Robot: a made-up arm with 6 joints. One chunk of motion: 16 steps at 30 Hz.
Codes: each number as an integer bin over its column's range. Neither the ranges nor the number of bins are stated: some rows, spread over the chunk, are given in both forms.
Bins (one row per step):
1: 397 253 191 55 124 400
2: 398 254 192 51 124 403
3: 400 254 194 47 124 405
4: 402 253 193 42 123 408
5: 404 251 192 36 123 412
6: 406 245 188 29 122 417
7: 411 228 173 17 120 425
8: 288 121 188 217 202 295
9: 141 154 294 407 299 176
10: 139 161 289 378 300 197
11: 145 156 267 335 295 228
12: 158 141 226 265 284 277
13: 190 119 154 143 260 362
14: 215 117 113 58 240 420
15: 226 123 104 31 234 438
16: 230 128 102 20 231 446
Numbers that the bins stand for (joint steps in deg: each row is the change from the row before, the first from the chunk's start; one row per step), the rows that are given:
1: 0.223 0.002 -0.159 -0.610 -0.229 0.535
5: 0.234 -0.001 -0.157 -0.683 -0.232 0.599
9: -0.198 -0.124 0.031 0.733 0.196 -0.666
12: -0.170 -0.141 -0.094 0.191 0.159 -0.125
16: -0.052 -0.157 -0.322 -0.744 0.031 0.781
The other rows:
2: 0.224 0.003 -0.157 -0.625 -0.229 0.551
3: 0.228 0.003 -0.153 -0.641 -0.229 0.562
4: 0.231 0.002 -0.155 -0.660 -0.232 0.578
6: 0.237 -0.008 -0.164 -0.709 -0.234 0.626
7: 0.246 -0.030 -0.192 -0.755 -0.239 0.669
8: 0.043 -0.166 -0.164 0.008 -0.040 -0.028
10: -0.202 -0.115 0.022 0.622 0.198 -0.554
11: -0.192 -0.122 -0.019 0.458 0.186 -0.387
13: -0.118 -0.169 -0.227 -0.274 0.101 0.331
14: -0.077 -0.171 -0.302 -0.599 0.052 0.642
15: -0.058 -0.164 -0.319 -0.702 0.038 0.739

